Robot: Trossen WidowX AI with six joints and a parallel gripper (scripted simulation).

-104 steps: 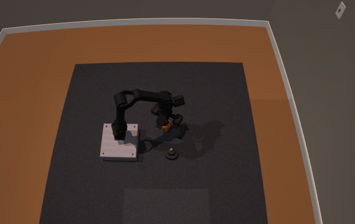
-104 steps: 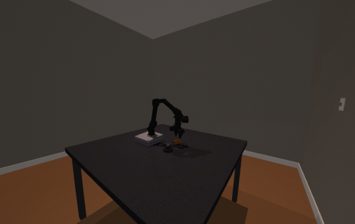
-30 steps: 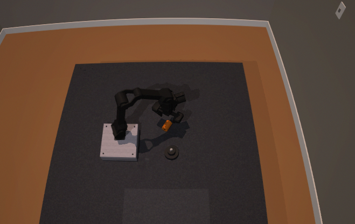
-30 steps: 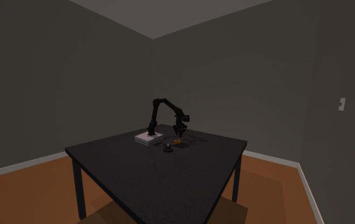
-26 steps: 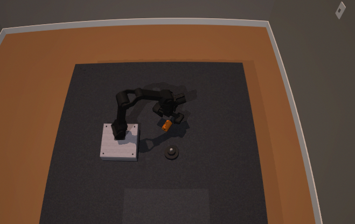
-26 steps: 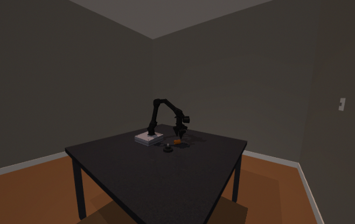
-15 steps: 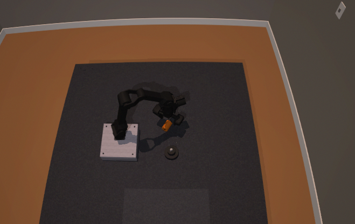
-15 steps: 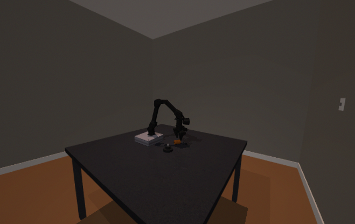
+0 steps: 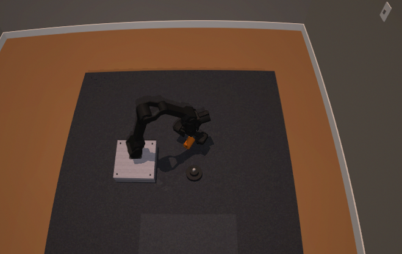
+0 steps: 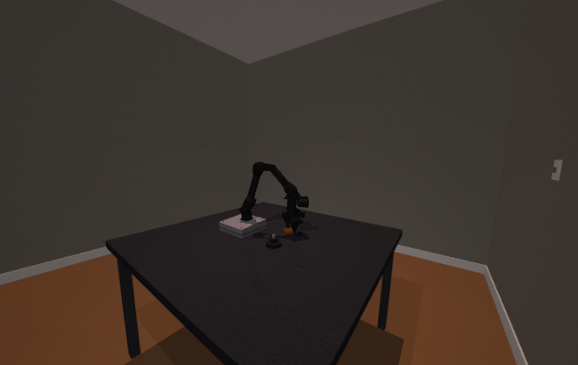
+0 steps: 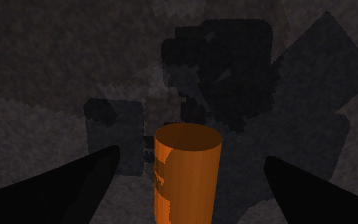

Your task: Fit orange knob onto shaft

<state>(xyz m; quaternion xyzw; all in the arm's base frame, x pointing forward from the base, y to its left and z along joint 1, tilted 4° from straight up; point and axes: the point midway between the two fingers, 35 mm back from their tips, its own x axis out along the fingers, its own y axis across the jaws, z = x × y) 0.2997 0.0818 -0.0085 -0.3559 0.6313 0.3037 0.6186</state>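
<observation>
My gripper tip is now right at the orange knob. From my gripper tip the other things lie so: round pedestal with shaft 190 mm to the right, 10 mm above.
</observation>
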